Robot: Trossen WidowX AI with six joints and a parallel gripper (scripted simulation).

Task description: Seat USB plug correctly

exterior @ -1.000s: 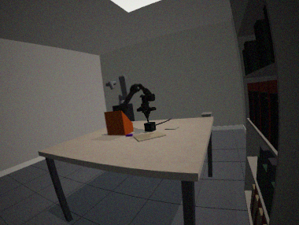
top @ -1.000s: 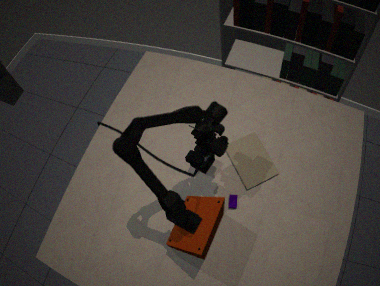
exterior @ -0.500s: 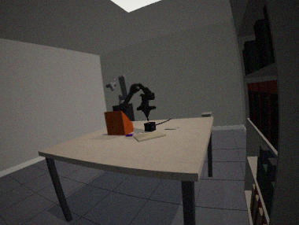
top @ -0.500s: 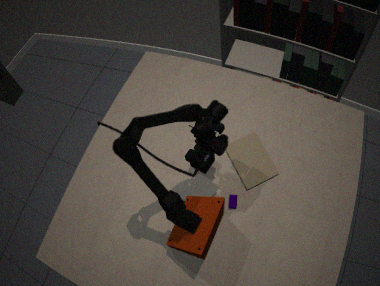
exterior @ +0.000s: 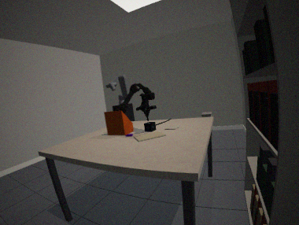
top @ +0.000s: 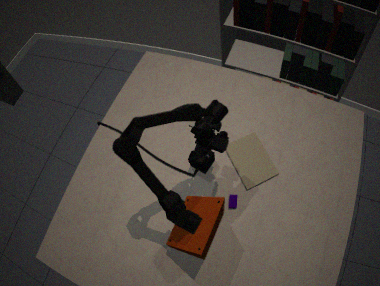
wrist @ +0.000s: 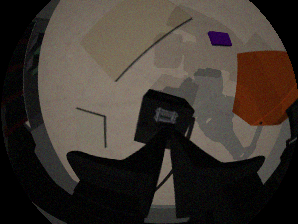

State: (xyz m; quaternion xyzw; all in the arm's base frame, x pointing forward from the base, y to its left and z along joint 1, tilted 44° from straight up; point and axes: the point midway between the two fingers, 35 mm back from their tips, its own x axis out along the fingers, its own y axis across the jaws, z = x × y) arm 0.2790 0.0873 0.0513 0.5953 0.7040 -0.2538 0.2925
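Now: the grey USB plug 10 mm below my gripper tip. From my gripper tip the other things lie so: flat beige pad 100 mm ahead, 160 mm to the right, 130 mm below; then small purple block 100 mm behind, 170 mm to the right, 130 mm below; then USB socket 10 mm to the left, 70 mm below.
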